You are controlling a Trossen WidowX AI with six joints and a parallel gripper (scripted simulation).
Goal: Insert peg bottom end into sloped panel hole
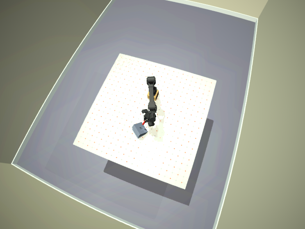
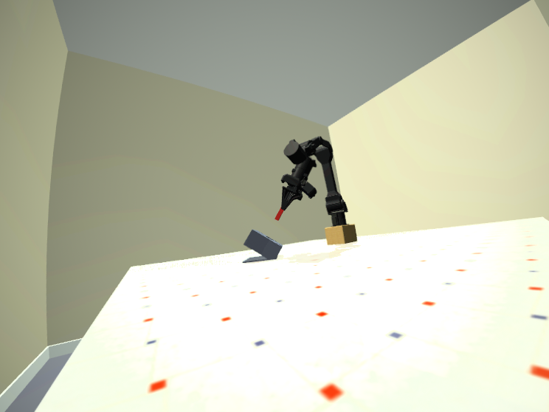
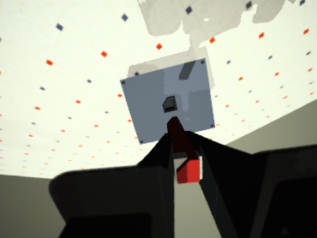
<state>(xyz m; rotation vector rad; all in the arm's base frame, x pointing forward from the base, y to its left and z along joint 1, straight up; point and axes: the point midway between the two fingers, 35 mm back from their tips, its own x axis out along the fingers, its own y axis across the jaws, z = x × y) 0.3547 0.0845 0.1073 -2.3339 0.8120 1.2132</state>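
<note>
The sloped panel is 70 mm ahead of my gripper tip, 40 mm to the right of it and 110 mm below it. From my gripper tip the other things lie so: peg (10 mm behind, 10 mm above).
</note>
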